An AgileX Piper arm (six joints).
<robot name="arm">
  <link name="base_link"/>
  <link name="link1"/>
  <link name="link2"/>
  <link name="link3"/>
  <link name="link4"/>
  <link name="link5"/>
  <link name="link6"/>
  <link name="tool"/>
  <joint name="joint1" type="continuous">
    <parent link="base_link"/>
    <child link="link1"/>
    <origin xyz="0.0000 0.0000 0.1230"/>
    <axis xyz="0 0 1"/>
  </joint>
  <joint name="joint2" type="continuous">
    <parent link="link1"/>
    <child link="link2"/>
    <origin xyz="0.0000 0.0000 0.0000"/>
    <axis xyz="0 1 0"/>
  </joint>
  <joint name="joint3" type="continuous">
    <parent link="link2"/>
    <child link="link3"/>
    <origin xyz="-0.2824 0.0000 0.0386"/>
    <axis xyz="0 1 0"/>
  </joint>
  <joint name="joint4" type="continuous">
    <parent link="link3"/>
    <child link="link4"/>
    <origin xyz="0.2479 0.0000 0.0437"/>
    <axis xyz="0.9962 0 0.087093"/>
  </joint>
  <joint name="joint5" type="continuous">
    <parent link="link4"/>
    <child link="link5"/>
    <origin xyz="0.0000 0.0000 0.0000"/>
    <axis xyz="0 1 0"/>
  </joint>
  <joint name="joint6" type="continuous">
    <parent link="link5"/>
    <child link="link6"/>
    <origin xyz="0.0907 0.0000 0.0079"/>
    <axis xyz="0.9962 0 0.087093"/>
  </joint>
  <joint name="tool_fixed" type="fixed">
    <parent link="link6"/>
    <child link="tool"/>
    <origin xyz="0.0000 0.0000 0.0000" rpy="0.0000 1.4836 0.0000"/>
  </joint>
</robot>
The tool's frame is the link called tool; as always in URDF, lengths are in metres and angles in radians. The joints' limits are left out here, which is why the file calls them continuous.
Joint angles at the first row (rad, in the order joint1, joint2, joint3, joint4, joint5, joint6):
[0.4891, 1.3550, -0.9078, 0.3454, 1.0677, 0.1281]
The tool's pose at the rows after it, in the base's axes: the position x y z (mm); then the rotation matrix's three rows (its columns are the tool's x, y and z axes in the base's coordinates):
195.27 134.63 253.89; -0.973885 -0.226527 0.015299; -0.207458 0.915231 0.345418; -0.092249 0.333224 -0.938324
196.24 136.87 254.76; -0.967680 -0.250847 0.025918; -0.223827 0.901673 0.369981; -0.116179 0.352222 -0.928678
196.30 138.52 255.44; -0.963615 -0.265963 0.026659; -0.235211 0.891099 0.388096; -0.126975 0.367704 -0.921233
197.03 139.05 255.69; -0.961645 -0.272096 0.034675; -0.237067 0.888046 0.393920; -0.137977 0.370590 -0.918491
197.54 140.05 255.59; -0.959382 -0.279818 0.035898; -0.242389 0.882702 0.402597; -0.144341 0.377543 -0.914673
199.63 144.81 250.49; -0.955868 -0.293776 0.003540; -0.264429 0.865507 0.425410; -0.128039 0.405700 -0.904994
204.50 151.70 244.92; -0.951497 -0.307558 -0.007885; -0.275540 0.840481 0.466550; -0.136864 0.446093 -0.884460
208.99 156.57 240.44; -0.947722 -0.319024 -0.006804; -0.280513 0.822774 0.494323; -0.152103 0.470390 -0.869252
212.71 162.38 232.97; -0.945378 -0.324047 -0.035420; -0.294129 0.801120 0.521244; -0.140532 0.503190 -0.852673
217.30 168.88 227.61; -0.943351 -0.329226 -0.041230; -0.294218 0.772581 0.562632; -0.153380 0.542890 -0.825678
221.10 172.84 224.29; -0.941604 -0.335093 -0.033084; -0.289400 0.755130 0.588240; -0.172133 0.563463 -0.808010
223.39 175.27 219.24; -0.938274 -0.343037 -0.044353; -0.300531 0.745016 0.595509; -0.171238 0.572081 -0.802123
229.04 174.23 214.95; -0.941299 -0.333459 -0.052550; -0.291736 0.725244 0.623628; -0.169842 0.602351 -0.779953
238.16 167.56 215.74; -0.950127 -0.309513 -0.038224; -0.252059 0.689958 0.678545; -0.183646 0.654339 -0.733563
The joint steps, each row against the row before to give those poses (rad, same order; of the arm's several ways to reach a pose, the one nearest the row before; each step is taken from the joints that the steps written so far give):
[0.0000, 0.0000, 0.0000, 0.0044, -0.0148, -0.0152]
[0.0000, 0.0000, 0.0000, 0.0248, -0.0187, -0.0371]
[0.0000, 0.0000, 0.0000, 0.0213, -0.0070, -0.0261]
[0.0000, 0.0000, 0.0000, 0.0042, -0.0096, -0.0084]
[0.0000, 0.0021, 0.0000, 0.0107, -0.0060, -0.0141]
[0.0000, 0.0268, 0.0000, 0.0461, -0.0005, -0.0479]
[0.0000, 0.0324, 0.0000, 0.0664, -0.0291, -0.0634]
[0.0000, 0.0250, 0.0000, 0.0462, -0.0290, -0.0492]
[-0.0001, 0.0372, 0.0000, 0.0593, -0.0077, -0.0578]
[0.0001, 0.0316, 0.0000, 0.0764, -0.0244, -0.0687]
[0.0000, 0.0196, 0.0000, 0.0490, -0.0244, -0.0476]
[0.0000, 0.0218, 0.0000, 0.0244, -0.0047, -0.0361]
[-0.0237, 0.0243, 0.0000, 0.0580, 0.0068, -0.0604]
[-0.0528, 0.0131, 0.0000, 0.0931, 0.0200, -0.0830]

